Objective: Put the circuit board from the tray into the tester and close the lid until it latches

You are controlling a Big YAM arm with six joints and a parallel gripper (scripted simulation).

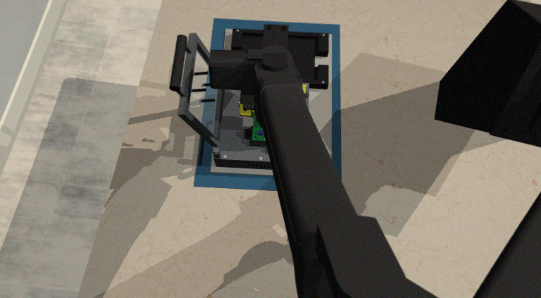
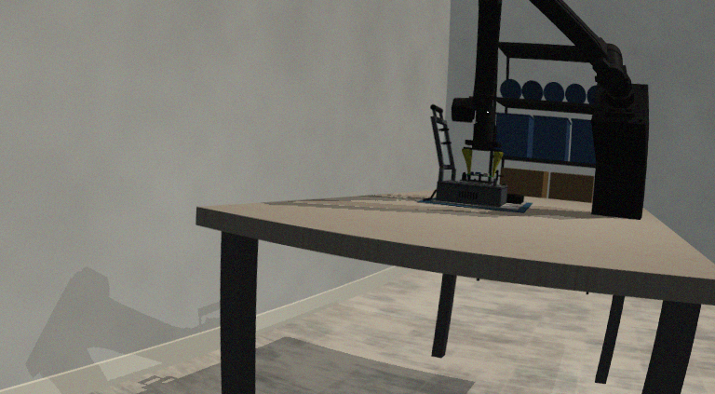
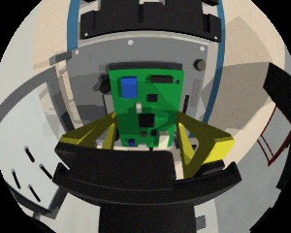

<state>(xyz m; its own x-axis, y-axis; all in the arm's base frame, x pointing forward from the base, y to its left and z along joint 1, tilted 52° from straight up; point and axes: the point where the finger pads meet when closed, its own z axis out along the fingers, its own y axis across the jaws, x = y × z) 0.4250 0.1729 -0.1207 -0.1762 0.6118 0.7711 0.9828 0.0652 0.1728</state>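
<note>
Now: the green circuit board right at my hand. From my hand the other things lie so: see-through lid: 12 cm ahead, 9 cm above, 2 cm to the left.
</note>
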